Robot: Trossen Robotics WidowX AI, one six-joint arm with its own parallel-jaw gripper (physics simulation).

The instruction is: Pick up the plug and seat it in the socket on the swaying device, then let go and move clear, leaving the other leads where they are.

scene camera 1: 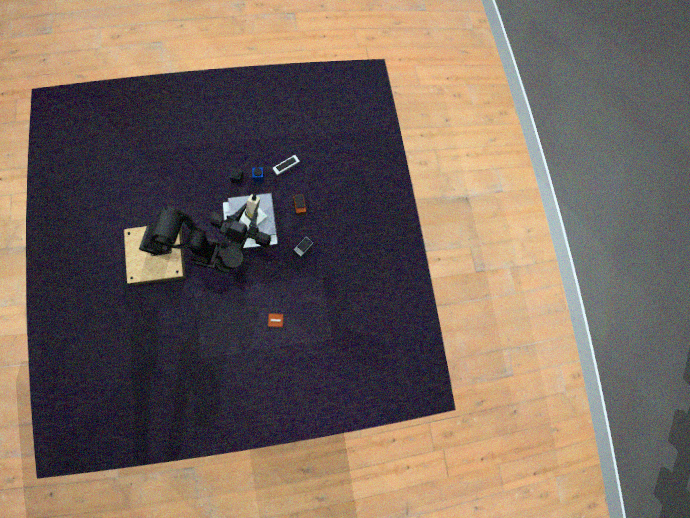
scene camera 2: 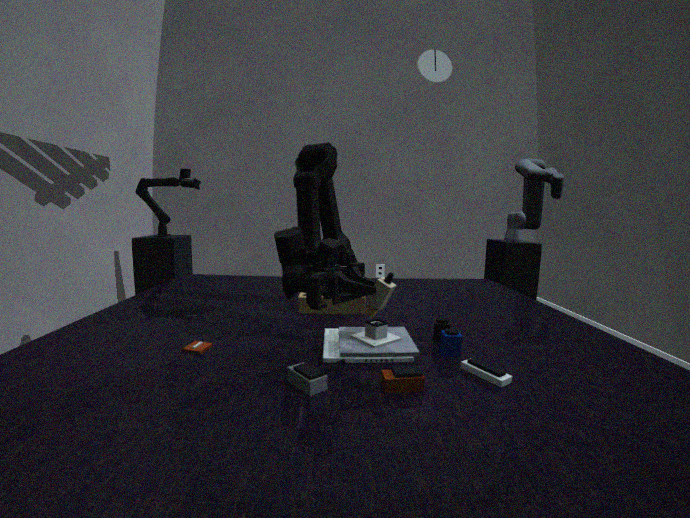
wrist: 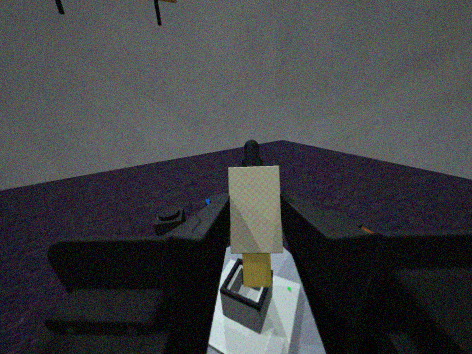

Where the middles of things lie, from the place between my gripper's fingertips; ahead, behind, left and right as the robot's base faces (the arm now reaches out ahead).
The cream plug [wrist: 255,214] is 1 cm below my hand. From my hand the other things lie so: device [scene camera 2: 376,339]: 1 cm behind, 9 cm below.
